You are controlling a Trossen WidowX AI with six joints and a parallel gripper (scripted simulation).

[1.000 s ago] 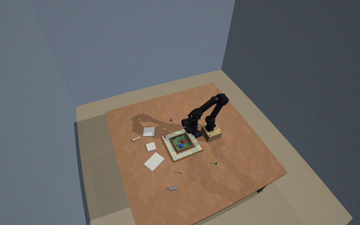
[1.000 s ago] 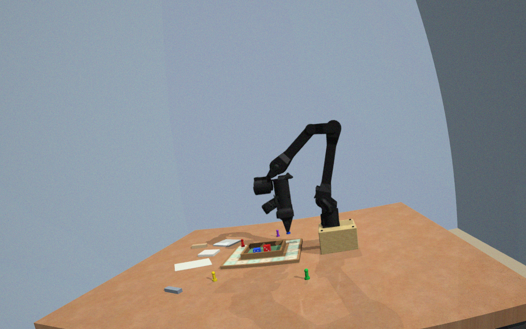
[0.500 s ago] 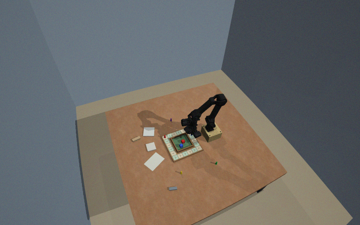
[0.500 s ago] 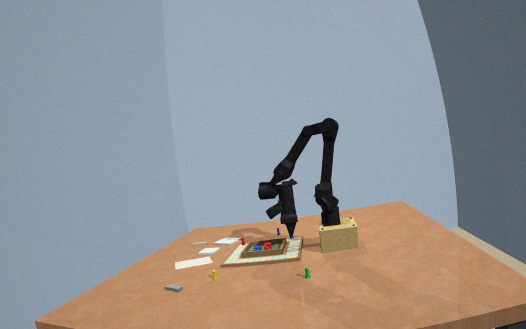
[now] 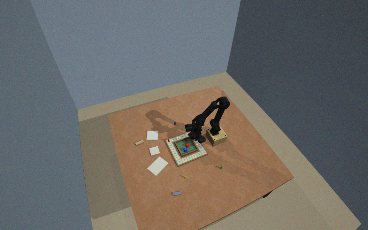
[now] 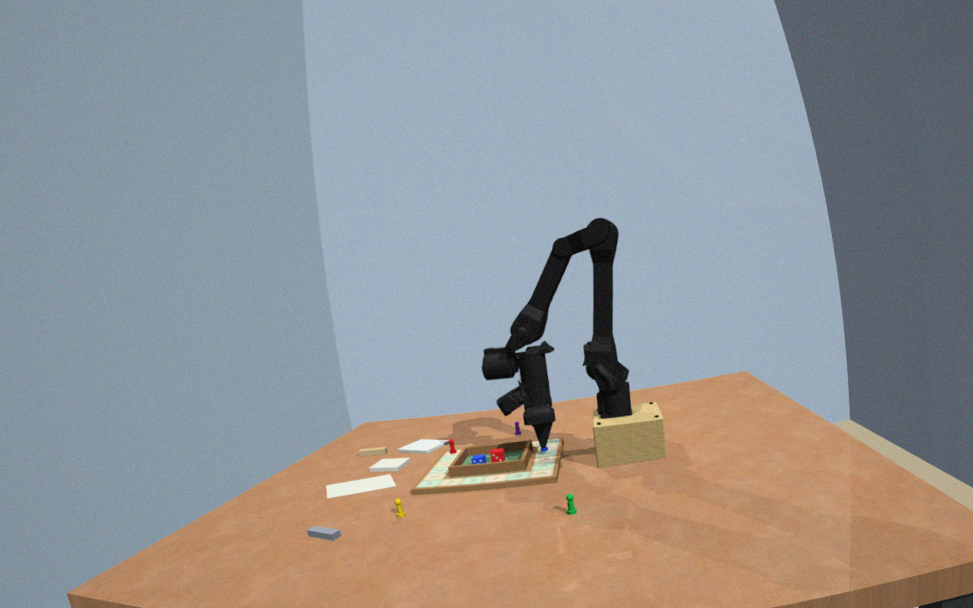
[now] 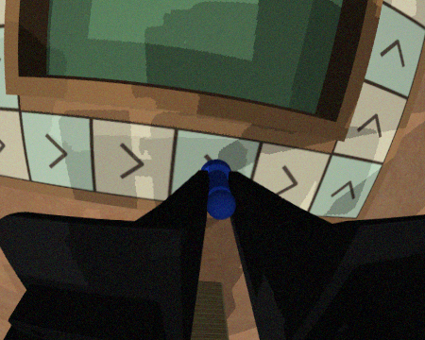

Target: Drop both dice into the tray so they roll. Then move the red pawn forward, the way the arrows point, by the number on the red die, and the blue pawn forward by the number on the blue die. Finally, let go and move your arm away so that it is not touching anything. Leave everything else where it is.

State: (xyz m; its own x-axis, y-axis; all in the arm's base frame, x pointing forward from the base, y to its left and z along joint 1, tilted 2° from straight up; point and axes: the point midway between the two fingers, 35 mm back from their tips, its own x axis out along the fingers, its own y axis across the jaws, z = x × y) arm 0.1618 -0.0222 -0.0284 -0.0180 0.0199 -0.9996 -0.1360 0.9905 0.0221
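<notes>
Right now my gripper tip is 10 mm below the blue pawn. The rest, counted from my gripper tip: red pawn 230 mm ahead, 80 mm to the right; purple pawn 260 mm to the right, 100 mm ahead, 10 mm below; green tray 110 mm ahead, 30 mm to the left, 20 mm below.
</notes>
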